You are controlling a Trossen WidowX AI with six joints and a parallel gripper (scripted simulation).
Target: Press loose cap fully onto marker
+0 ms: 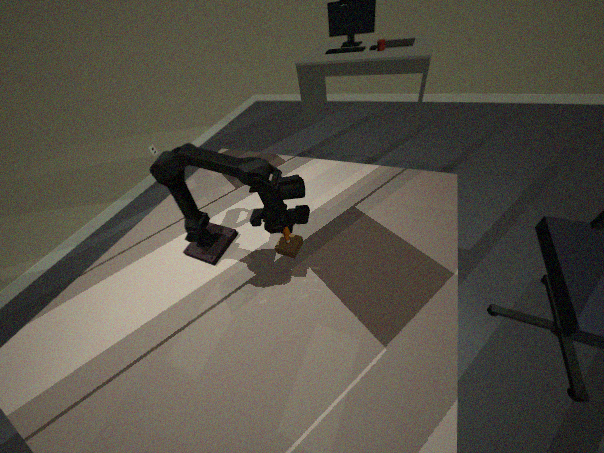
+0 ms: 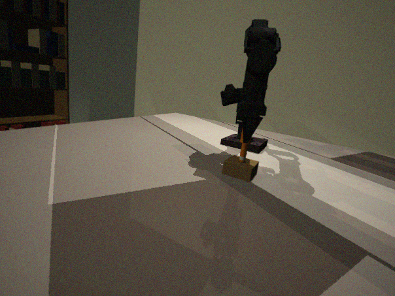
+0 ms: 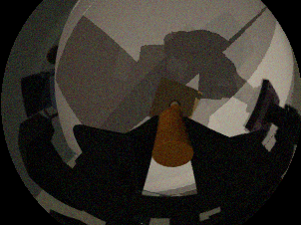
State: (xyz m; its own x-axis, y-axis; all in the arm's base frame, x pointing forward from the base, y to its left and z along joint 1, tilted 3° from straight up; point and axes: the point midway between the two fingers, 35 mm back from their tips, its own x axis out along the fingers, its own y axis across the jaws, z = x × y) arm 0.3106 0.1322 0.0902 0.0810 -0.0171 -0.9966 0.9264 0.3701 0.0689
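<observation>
Right now my gripper tip is 3 cm below the orange cap. The rest, counted from my gripper tip: thin pale band: 4 cm below, 1 cm behind; then holder block: 7 cm below, 1 cm behind.
</observation>
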